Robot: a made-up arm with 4 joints.
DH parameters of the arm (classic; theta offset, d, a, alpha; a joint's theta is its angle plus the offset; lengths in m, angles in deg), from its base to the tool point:
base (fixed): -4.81 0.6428 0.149 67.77
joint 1: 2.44 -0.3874 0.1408 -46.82
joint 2: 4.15 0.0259 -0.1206 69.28
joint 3: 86.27 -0.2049 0.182 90
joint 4: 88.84 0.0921 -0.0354 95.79
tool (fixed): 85.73 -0.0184 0 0
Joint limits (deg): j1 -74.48..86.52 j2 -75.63..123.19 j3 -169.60..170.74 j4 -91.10..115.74
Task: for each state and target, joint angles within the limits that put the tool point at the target. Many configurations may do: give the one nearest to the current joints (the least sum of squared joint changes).
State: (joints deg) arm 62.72 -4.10 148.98 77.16
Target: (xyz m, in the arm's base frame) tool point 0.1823 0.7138 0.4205
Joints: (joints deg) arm 53.63 -47.01 162.60 72.97
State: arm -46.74 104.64 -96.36 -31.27
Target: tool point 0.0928 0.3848 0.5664
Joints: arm -74.48 112.87 -53.45 14.59
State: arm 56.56 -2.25 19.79 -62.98
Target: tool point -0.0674 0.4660 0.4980
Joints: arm 86.52 -7.68 36.29 -90.76
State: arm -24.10 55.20 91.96 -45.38
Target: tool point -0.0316 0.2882 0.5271
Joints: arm -11.15 49.47 96.30 -51.26
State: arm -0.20 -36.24 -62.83 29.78
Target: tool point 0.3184 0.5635 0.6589
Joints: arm -7.34 9.50 -14.45 33.45
